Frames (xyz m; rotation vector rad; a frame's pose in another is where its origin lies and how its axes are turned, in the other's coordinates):
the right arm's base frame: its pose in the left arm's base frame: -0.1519 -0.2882 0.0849 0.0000 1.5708 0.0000
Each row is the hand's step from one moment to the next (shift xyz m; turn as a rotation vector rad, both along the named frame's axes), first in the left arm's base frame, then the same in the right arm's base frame.
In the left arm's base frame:
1: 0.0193 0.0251 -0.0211 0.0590 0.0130 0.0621
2: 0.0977 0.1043 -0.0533 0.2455 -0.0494 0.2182
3: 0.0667 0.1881 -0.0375 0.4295 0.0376 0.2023
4: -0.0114 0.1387 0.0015 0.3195 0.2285 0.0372
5: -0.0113 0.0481 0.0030 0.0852 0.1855 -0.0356
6: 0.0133 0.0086 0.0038 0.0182 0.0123 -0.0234
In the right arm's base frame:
1: 0.0211 0.0251 0.0193 -0.0621 0.0130 0.0590
2: 0.0533 0.1043 0.0977 -0.2182 -0.0494 0.2455
3: 0.0375 0.1881 0.0667 -0.2023 0.0376 0.4295
4: -0.0015 0.1387 -0.0114 -0.0372 0.2285 0.3195
5: -0.0030 0.0481 -0.0113 0.0356 0.1855 0.0852
6: -0.0038 0.0086 0.0133 0.0234 0.0123 0.0182

